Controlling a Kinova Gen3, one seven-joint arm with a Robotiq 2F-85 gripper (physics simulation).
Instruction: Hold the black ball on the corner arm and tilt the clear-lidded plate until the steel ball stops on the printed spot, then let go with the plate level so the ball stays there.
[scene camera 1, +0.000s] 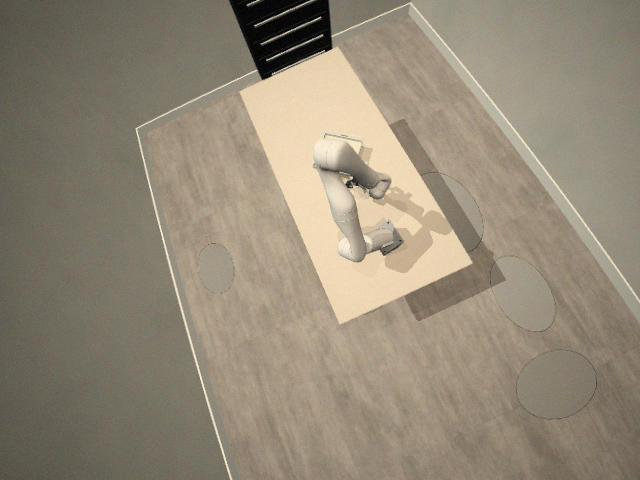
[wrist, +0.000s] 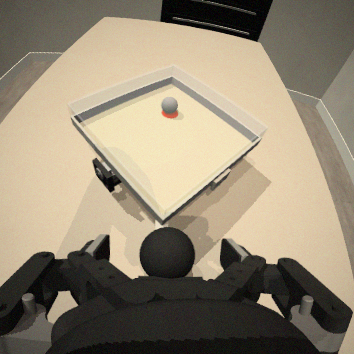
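Observation:
The clear-lidded plate (scene camera 1: 352, 140) (wrist: 150, 145) has a cream floor and grey walls, one corner pointing at the gripper; in the scene view my arm hides most of it. The steel ball (wrist: 169, 104) is over the red printed spot (wrist: 170, 115), whose near edge shows below it. The black ball (wrist: 167, 252) is at the near corner, on a pale arm that shows briefly behind it. My gripper (wrist: 165, 248) is open, one finger on each side of the black ball with a gap on both sides. The fingers are hard to make out in the scene view.
The plate stands above a pale table (scene camera 1: 305, 103) (wrist: 45, 150) and casts a shadow on it. A black block (wrist: 105, 174) is at the plate's left side and a small light tab (wrist: 221, 178) at its right. A black drawer cabinet (scene camera 1: 292, 38) (wrist: 215, 17) stands beyond the table's far end.

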